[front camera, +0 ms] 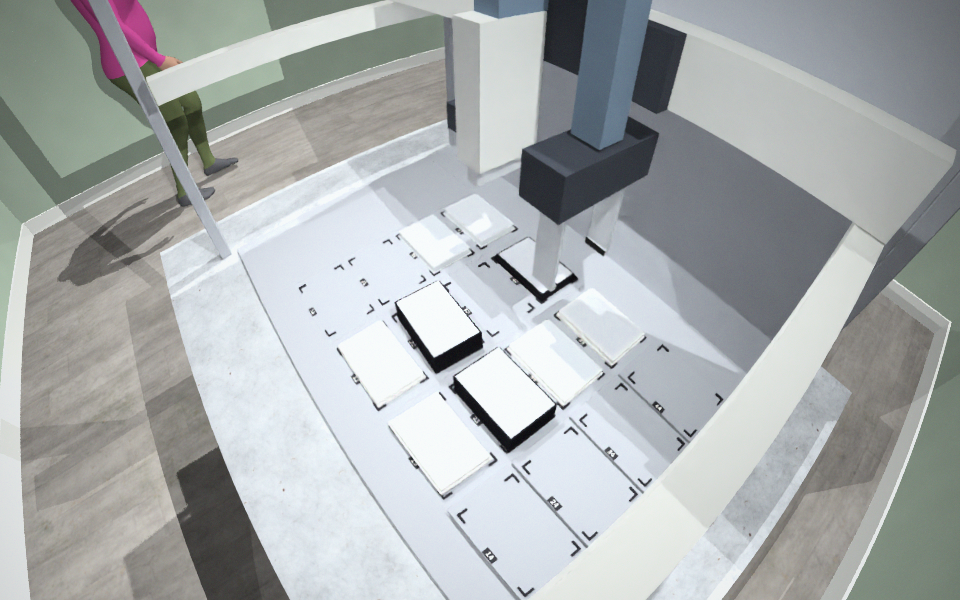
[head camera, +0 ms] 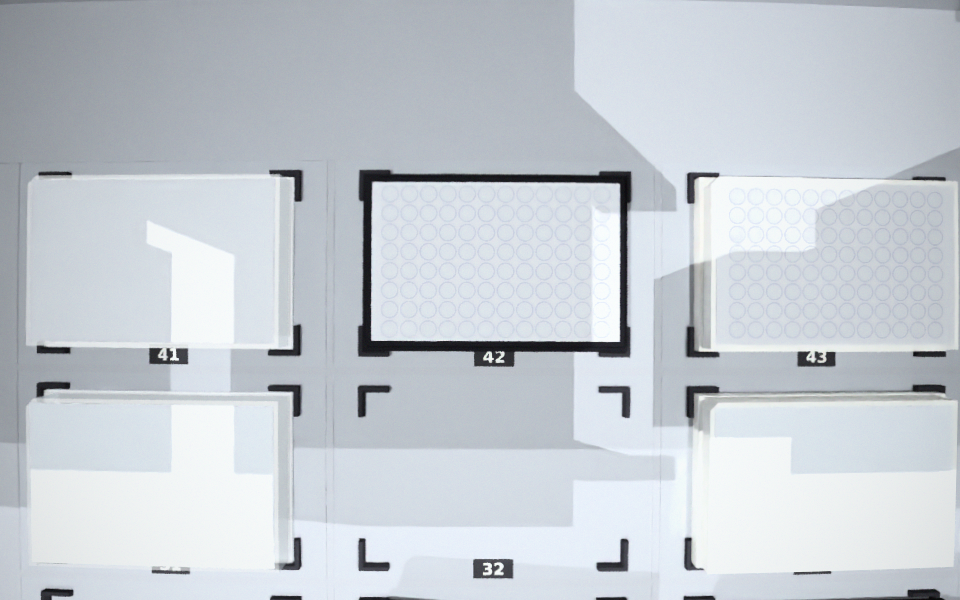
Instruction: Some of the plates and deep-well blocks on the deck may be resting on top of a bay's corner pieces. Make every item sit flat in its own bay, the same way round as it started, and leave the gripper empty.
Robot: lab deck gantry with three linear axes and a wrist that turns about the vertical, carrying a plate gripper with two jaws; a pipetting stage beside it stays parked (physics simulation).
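Places are measured from the robot's base along level axes (x ahead, y left, z up), in centimetres.
Pixels of known places: gripper, between the fingertips: (front camera: 571,264); robot's base, origin of its link: (front camera: 300,288).
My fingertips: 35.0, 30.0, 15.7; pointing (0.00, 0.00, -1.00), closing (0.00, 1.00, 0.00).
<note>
Ahead of a thing's pixels: the offset from my fingertips to its middle, as dx, dy, dz. "spot": to the spot under its first point.
My gripper (front camera: 572,266) is open over bay 42, with its jaws well apart. Between and below them a black-framed plate {-12.2, +6.4, -15.0} (front camera: 520,263) (head camera: 488,261) lies inside bay 42's corner pieces and looks level from above. Pale plates lie in bay 41 {spot: -27.6, +5.9, -14.3} (front camera: 479,219) (head camera: 141,283), bay 43 {spot: +4.6, +5.8, -14.3} (front camera: 601,325) (head camera: 835,275), bay 31 {spot: -27.8, -4.4, -14.3} (front camera: 435,241) (head camera: 148,516) and bay 33 {spot: +4.8, -4.9, -14.3} (front camera: 555,362) (head camera: 828,523). Two more are in bay 12 {spot: -11.0, -25.7, -14.3} (front camera: 382,364) and bay 13 {spot: +4.7, -26.1, -14.0} (front camera: 440,443). Black deep-well blocks stand in bay 22 {spot: -10.5, -15.4, -11.3} (front camera: 438,321) and bay 23 {spot: +5.3, -15.6, -11.4} (front camera: 504,396). Slight tilts cannot be judged in the front view.
The parked pipetting stage (front camera: 499,91) hangs left of the gripper. Bay 32 {spot: -12.2, -4.4, -15.7} (head camera: 493,481) has no item between its corner pieces. A pale frame beam (front camera: 686,505) crosses the front right, over the bays labelled 14 to 44. A person (front camera: 187,106) stands behind at the left.
</note>
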